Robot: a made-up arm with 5 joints.
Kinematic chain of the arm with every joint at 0, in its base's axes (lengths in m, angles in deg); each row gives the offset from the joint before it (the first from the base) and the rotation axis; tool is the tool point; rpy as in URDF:
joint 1: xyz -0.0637 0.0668 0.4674 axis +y
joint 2: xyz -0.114 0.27 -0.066 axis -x
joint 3: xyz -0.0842 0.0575 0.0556 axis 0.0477 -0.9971 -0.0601
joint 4: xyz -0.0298 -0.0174 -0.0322 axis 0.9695 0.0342 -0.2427
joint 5: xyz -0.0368 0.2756 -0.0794 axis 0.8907 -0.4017 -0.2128
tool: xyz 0.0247 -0.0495 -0.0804 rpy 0 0 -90
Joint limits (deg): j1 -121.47..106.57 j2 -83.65..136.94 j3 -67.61..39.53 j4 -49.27..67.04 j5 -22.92..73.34
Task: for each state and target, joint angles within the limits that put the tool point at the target. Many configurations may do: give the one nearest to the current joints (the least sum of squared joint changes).
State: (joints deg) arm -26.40 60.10 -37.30 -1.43 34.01
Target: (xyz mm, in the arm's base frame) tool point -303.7 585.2 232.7
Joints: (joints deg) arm 7.17 46.61 -33.21 42.20 0.08
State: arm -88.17 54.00 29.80 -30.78 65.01
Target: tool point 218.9 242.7 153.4
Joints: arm -63.43 55.38 14.03 -33.17 62.49
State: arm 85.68 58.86 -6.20 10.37 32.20
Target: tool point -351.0 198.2 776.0
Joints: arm 104.24 78.60 2.57 -11.89 22.62
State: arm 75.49 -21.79 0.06 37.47 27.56
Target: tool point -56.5 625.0 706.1
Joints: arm 63.57 -32.61 -10.23 29.57 21.05
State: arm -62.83 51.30 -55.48 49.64 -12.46
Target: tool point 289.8 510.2 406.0
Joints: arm -106.61 68.37 -57.03 55.63 -0.91
